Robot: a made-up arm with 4 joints. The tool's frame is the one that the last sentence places.
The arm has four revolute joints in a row. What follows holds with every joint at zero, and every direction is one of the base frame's. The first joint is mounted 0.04 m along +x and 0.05 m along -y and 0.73 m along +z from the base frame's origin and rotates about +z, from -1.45 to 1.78 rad. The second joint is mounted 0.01 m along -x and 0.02 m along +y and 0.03 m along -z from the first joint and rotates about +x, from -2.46 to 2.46 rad. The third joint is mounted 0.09 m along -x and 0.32 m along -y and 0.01 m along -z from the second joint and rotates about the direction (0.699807, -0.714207, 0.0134), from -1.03 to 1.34 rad. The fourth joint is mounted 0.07 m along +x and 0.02 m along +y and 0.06 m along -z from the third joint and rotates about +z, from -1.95 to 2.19 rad. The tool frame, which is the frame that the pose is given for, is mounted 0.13 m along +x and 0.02 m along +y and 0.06 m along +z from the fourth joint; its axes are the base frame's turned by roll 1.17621, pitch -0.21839 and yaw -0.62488 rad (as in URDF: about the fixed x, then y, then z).
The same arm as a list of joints. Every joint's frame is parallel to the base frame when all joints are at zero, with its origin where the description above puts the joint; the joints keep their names.
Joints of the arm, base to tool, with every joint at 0 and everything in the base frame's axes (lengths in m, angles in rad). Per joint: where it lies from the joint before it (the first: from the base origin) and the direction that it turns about. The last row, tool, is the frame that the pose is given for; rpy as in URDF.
joint 1: origin 0.0400 -0.0500 0.7300 axis +z
joint 2: origin -0.0100 0.0200 -0.0300 axis +x
joint 3: origin -0.0900 -0.3200 -0.0100 axis 0.699807 -0.714207 0.0134
joint 4: origin 0.0700 0.0200 -0.0600 axis +z
tool: origin 0.1300 0.0200 0.0600 rpy 1.1762 -0.2184 -0.6249
Joint limits (rad, base to tool): -1.4500..1.7800 -2.4600..2.4600 -1.0300..1.3400 -1.9500..2.1900

